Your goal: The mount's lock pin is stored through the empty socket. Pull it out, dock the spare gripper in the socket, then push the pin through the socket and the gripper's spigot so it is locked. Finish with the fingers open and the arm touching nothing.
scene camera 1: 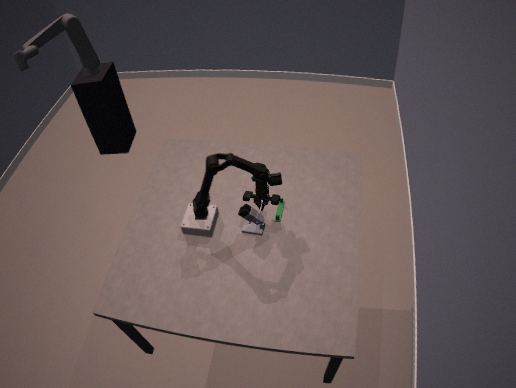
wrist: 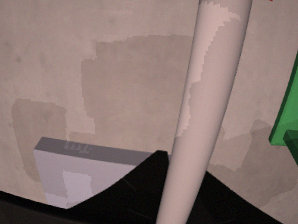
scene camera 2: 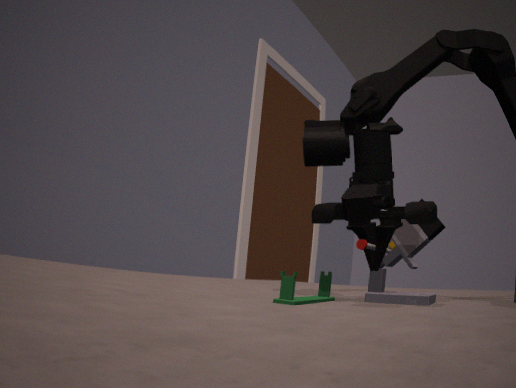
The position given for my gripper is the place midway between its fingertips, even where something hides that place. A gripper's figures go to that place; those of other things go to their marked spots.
Labels:
My gripper point(wrist: 168, 162) is 0.10 m from the lens. A lock pin point(wrist: 217, 43): 0.04 m from the lens. A grey mount point(wrist: 70, 173): 0.17 m from the lens. The marked spots on the grey mount and the lock pin are 0.15 m apart.

